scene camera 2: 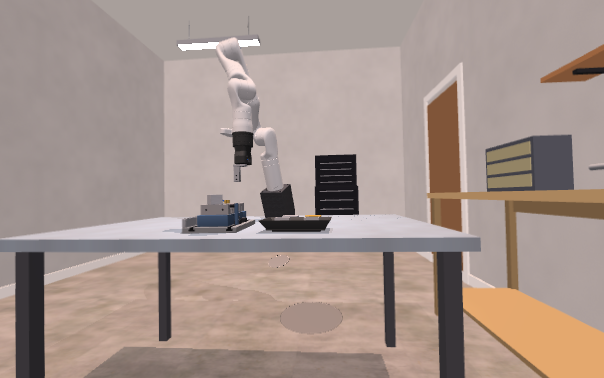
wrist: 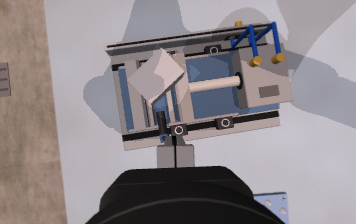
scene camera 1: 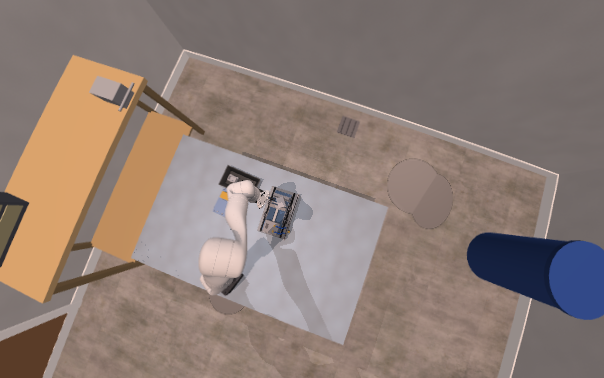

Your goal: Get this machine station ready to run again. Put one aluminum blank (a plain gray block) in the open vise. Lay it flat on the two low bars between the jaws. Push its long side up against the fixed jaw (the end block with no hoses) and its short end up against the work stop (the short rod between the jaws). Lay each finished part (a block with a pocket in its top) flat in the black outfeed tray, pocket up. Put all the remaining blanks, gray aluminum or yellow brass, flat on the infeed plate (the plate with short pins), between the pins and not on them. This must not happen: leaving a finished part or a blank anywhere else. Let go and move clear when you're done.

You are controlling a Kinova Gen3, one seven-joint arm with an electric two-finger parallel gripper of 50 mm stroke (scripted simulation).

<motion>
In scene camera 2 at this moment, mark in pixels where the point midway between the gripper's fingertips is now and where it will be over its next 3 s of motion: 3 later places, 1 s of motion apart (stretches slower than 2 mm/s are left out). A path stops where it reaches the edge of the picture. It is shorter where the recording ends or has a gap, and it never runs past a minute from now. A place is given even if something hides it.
My gripper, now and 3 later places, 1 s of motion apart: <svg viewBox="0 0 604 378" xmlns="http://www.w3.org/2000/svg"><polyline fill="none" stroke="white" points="237,181 214,181 214,188 214,193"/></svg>
</motion>
